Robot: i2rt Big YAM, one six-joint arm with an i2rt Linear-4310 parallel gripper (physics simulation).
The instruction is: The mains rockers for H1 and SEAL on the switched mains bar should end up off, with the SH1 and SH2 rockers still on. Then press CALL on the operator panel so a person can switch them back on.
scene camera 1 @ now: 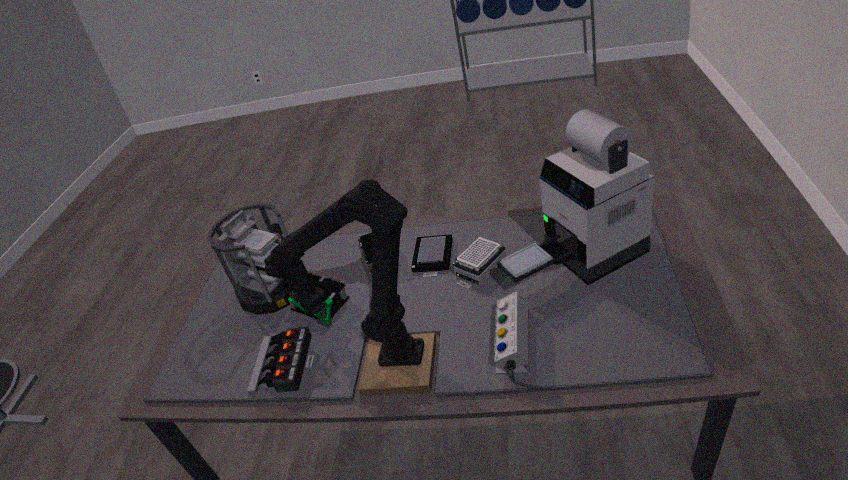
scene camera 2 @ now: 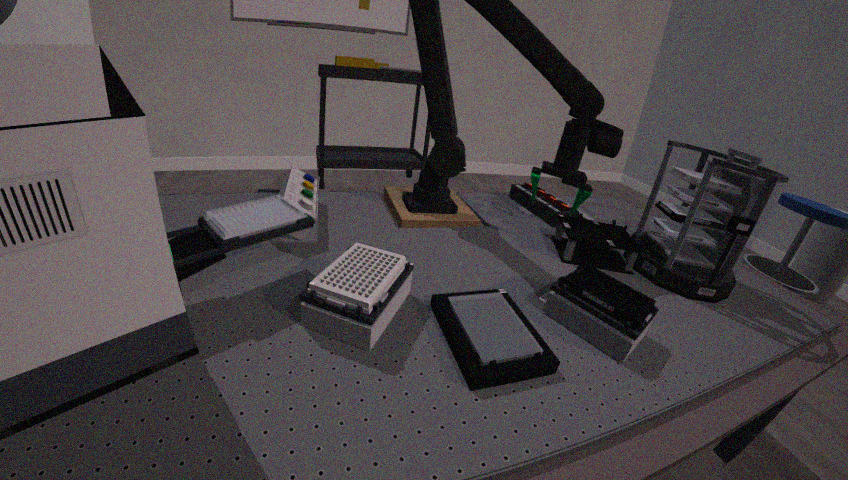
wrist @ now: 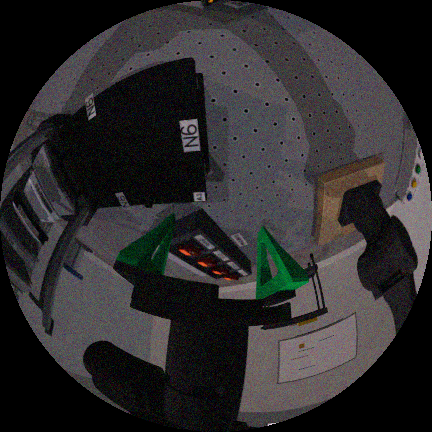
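Pixels of known places: gripper, between the fingertips: [scene camera 1: 318, 317] [scene camera 2: 551, 208] [wrist: 217, 223]; arm's base, origin of its link: [scene camera 1: 401, 354] [scene camera 2: 429, 205] [wrist: 359, 200].
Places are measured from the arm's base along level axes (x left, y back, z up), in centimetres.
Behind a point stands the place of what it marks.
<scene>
The switched mains bar [scene camera 1: 305, 344] @[x 29.7, y -3.6, z 1.1 cm] [scene camera 2: 531, 205] @[x 29.3, y 0.6, z 0.4 cm] [wrist: 201, 220] @[x 30.3, y -9.2, z 1.0 cm] is black and lies at the front left of the table in scene camera 1. Several rockers along it glow orange; their labels are too small to read. My gripper [scene camera 1: 311, 308] @[x 26.7, y -11.3, z 4.5 cm] [scene camera 2: 554, 205] @[x 26.7, y -11.3, z 4.5 cm] [wrist: 217, 223] @[x 26.7, y -11.3, z 4.5 cm] is open and empty, its green fingers wide apart. It hangs above the table, on the table-centre side of the bar in scene camera 1; in the wrist view the bar shows between and beyond the fingers. The operator panel [scene camera 1: 512, 316] @[x -31.0, y -6.3, z 6.4 cm] [scene camera 2: 292, 189] @[x -31.1, y -7.5, z 6.4 cm] stands right of the arm base, with white, green, yellow and blue buttons; its labels are unreadable.
A black labelled holder [scene camera 2: 595, 240] @[x 26.8, y -27.5, z 4.6 cm] [wrist: 145, 155] @[x 28.3, y -20.9, z 4.6 cm] is close beside my gripper. The round shelf tower [scene camera 1: 255, 306] @[x 52.0, y -19.5, z 2.2 cm] [scene camera 2: 684, 281] @[x 42.2, y -40.1, z 1.8 cm] stands beyond it. The wooden base [scene camera 1: 395, 380] @[x 0.2, y 9.5, z 0.4 cm] [wrist: 327, 210] @[x 9.5, y -0.6, z -0.3 cm] carries my arm. Plate stands and a white instrument [scene camera 1: 618, 223] @[x -62.2, y -31.1, z 15.9 cm] stand farther off.
</scene>
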